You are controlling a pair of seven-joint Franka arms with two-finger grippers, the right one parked.
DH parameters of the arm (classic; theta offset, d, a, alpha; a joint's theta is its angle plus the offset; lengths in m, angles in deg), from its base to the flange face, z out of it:
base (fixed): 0 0 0 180
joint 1: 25.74 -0.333 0 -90
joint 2: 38.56 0 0 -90
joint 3: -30.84 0.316 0.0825 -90
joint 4: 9.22 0 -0.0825 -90
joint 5: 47.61 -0.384 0 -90
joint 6: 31.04 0 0.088 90
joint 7: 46.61 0.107 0 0
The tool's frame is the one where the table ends.
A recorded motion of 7 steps. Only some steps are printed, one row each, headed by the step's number.
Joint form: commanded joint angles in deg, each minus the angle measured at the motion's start. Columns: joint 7, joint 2, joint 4, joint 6, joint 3, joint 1, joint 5.
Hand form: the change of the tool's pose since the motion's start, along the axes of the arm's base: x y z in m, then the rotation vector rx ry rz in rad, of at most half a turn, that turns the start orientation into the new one. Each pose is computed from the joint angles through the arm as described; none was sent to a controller.
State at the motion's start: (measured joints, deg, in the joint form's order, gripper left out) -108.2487 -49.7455 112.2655 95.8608 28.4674 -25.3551 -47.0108
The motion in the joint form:
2: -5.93 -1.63 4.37 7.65 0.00 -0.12 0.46
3: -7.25 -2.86 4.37 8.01 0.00 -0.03 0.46
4: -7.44 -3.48 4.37 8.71 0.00 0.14 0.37
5: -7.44 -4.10 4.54 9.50 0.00 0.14 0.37
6: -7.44 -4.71 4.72 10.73 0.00 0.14 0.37
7: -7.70 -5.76 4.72 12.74 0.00 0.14 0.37
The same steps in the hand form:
2: -0.0111 0.0015 -0.0362 0.0023 -0.0268 0.1128
3: -0.0117 0.0007 -0.0474 0.0052 -0.0113 0.1342
4: -0.0112 -0.0010 -0.0523 0.0061 -0.0128 0.1336
5: -0.0115 -0.0009 -0.0583 0.0058 -0.0127 0.1339
6: -0.0111 -0.0009 -0.0636 0.0048 -0.0204 0.1344
7: -0.0087 -0.0010 -0.0708 0.0030 -0.0369 0.1397

